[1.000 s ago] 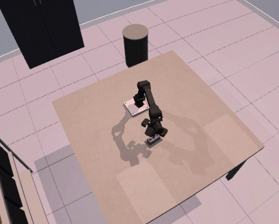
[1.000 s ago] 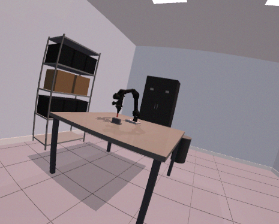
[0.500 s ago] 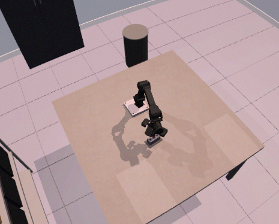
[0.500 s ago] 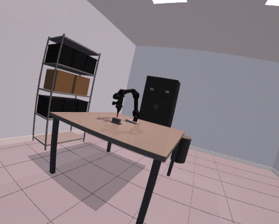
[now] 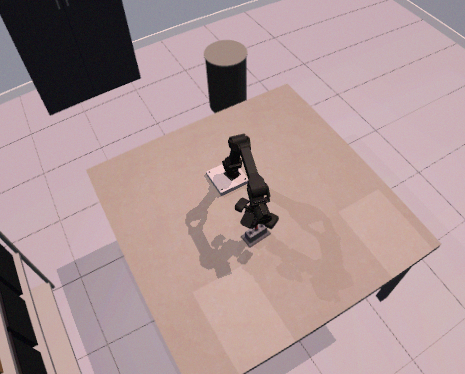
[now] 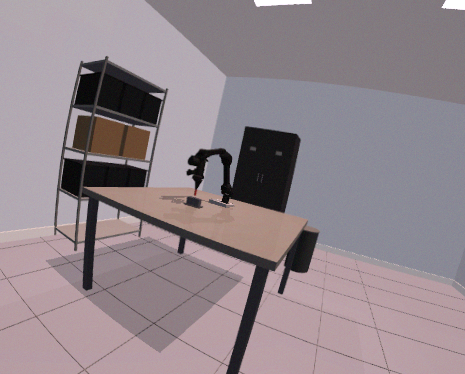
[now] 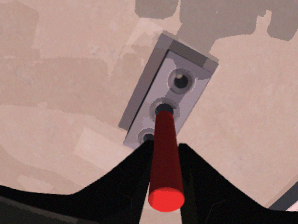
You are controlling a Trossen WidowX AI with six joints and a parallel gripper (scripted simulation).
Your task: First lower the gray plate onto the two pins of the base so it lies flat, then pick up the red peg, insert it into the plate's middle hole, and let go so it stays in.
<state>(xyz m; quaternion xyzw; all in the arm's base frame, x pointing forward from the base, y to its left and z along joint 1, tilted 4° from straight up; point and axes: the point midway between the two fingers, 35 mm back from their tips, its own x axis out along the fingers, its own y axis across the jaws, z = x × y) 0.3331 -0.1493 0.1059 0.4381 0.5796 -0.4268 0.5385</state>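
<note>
Right now my gripper tip is 70 mm above the gray plate. Round my gripper tip: red peg: right at my gripper tip; dark base: 110 mm below.
</note>
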